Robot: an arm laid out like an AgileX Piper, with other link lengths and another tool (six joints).
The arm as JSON. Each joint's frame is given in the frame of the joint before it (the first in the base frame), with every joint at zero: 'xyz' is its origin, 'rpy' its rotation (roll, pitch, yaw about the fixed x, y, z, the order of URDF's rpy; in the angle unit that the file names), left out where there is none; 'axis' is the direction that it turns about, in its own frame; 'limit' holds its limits. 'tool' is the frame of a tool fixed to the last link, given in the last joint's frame.
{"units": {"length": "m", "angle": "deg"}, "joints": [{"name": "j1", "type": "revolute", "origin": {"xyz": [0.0, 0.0, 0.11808]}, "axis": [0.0, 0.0, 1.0], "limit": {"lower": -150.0, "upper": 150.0}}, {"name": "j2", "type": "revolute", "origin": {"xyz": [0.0, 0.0, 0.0]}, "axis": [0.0, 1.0, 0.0], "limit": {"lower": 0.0, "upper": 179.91}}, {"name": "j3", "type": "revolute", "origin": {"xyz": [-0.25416, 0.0, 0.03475]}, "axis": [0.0, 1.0, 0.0], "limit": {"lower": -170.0, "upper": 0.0}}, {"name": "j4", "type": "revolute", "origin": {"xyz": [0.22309, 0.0, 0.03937]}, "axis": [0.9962, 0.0, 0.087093], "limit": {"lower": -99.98, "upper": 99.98}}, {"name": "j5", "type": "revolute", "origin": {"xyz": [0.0, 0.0, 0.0]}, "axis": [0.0, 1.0, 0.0], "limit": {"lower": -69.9, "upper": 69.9}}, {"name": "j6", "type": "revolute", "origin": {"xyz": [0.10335, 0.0, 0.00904]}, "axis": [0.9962, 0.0, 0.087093], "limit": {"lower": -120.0, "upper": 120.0}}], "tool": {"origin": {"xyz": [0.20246, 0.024, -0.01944], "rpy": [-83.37, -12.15, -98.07]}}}
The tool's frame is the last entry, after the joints.
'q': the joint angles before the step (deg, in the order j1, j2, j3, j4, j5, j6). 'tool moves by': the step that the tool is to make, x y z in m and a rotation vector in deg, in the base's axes. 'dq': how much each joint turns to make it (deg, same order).
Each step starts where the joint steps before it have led.
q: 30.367, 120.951, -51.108, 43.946, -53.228, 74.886
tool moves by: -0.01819, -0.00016, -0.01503, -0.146, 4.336, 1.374
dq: 0.001, -3.265, 3.953, -0.056, 3.953, -0.517
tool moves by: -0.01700, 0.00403, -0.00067, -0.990, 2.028, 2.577
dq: -0.001, -4.011, 3.952, -1.661, 2.523, -0.917
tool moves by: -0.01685, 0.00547, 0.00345, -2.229, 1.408, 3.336
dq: 0.000, -4.525, 3.553, -1.606, 2.691, -2.749
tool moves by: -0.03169, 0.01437, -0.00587, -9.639, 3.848, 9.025
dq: -0.001, -7.506, 3.612, -0.231, 8.250, -13.978
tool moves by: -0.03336, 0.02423, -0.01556, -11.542, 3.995, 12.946
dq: 0.001, -4.987, 0.171, 0.289, 10.830, -17.937
